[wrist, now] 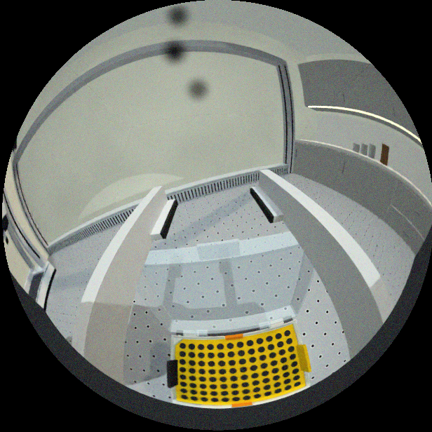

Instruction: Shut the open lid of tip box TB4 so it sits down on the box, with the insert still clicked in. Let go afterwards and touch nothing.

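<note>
The tip box [173, 345], with a pale rim, stands low in the wrist view. A yellow insert [240, 367] with rows of dark holes sits inside it, with orange clips at its upper and lower edges. No TB4 label is readable. The clear lid [218, 250] is open and rises from the hinge side at the box's upper edge; its exact tilt is hard to tell. My gripper [211, 186] is shut as far as its fingers go, with a visible gap between the dark-edged pads and nothing held. The fingertips show above the lid's far edge; whether they touch it is unclear.
A perforated deck [325, 320] lies under the box. A slotted strip [215, 189] and a large framed panel [150, 125] are beyond it. A grey wall [345, 175] runs along the right. A pale, dark-edged fixture [42, 285] is at the far left.
</note>
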